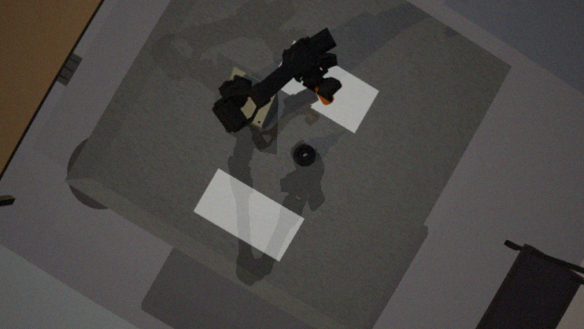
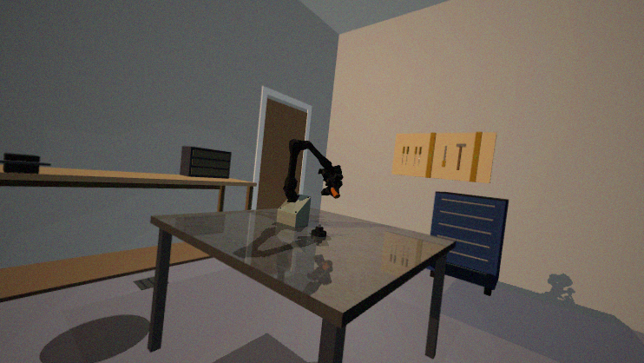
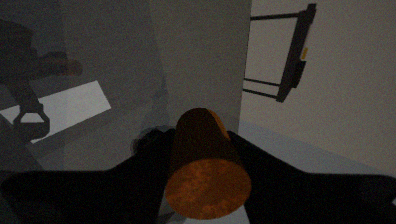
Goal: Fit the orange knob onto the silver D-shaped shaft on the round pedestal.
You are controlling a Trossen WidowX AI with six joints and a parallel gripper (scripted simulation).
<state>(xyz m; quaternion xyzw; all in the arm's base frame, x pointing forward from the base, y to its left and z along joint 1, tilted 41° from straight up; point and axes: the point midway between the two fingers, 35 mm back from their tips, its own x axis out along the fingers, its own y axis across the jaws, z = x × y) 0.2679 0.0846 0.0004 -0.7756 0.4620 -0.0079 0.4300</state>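
Now: gripper tip 2 cm past the orange knob, 1 cm to the right of it and 2 cm below it. Round my gripper tip: dark round pedestal (1 cm ahead, 19 cm to the right, 18 cm below).
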